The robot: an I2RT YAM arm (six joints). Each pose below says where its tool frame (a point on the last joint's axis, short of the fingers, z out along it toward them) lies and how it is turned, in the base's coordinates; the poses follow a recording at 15 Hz.
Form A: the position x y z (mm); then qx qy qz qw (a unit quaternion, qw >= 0).
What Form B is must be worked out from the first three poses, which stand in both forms.
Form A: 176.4, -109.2, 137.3, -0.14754, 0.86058, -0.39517, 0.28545
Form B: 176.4, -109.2, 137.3, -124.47, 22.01, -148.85
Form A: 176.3, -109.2, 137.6, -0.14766, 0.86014, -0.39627, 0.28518
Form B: 176.3, -109.2, 137.6, -124.34, 21.94, -148.84
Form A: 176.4, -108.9, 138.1, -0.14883, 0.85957, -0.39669, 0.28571
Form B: 176.4, -108.9, 138.1, -124.24, 21.91, -148.66
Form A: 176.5, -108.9, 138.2, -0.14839, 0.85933, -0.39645, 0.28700
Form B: 176.5, -108.9, 138.2, -124.20, 22.06, -148.62
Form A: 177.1, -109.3, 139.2, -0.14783, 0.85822, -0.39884, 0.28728
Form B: 177.1, -109.3, 139.2, -123.88, 22.04, -148.60
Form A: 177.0, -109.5, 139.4, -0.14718, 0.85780, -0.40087, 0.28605
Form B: 177.0, -109.5, 139.4, -123.71, 21.89, -148.72
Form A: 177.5, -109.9, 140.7, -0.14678, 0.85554, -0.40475, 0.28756
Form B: 177.5, -109.9, 140.7, -123.12, 21.91, -148.56
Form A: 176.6, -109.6, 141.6, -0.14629, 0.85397, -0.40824, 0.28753
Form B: 176.6, -109.6, 141.6, -122.68, 21.82, -148.53
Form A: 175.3, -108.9, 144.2, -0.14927, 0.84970, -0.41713, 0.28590
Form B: 175.3, -108.9, 144.2, -121.60, 21.18, -148.14
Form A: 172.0, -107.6, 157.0, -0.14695, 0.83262, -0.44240, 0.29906
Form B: 172.0, -107.6, 157.0, -117.52, 21.59, -146.79
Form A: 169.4, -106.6, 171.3, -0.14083, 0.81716, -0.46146, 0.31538
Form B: 169.4, -106.6, 171.3, -113.99, 22.67, -145.61
